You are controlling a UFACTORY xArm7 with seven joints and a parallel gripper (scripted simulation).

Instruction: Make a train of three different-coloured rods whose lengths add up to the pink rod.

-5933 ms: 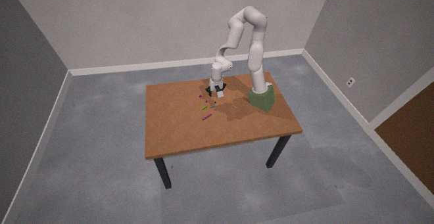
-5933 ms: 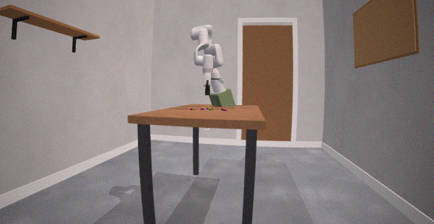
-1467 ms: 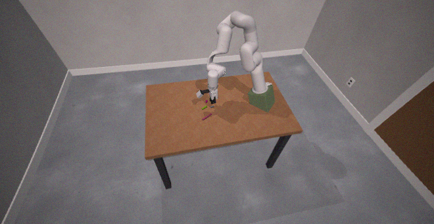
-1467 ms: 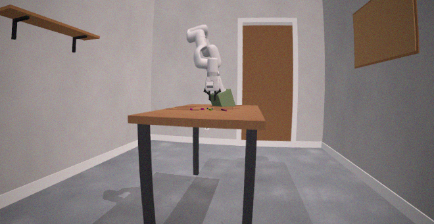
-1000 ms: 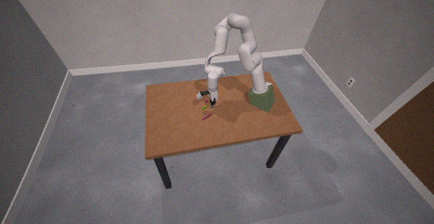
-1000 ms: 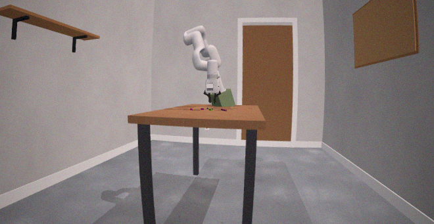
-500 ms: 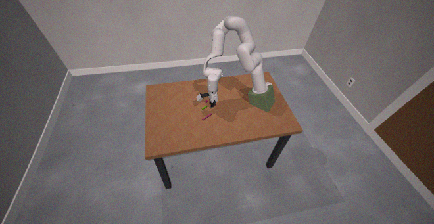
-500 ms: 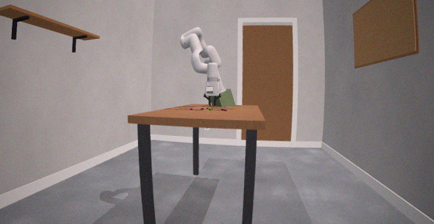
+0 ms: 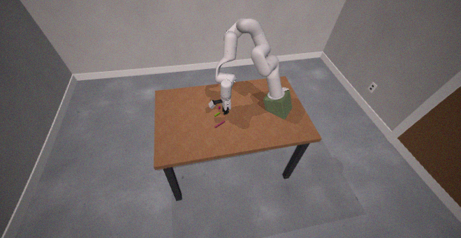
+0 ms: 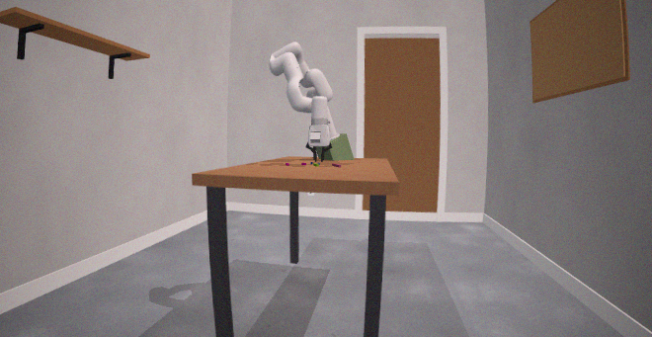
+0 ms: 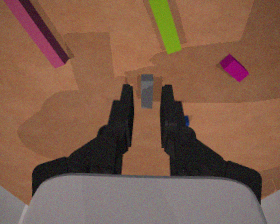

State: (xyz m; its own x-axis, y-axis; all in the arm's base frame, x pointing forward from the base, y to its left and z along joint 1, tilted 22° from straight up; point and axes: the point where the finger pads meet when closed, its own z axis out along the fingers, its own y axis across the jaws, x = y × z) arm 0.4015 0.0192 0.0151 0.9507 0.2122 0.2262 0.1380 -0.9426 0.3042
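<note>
The grey rod lies 3 cm below my hand. From my hand the other things lie so: lime rod (6 cm ahead, 3 cm below); then pink rod (9 cm to the left, 6 cm ahead, 3 cm below); then blue rod (4 cm to the right, 4 cm behind, 3 cm below).
</note>
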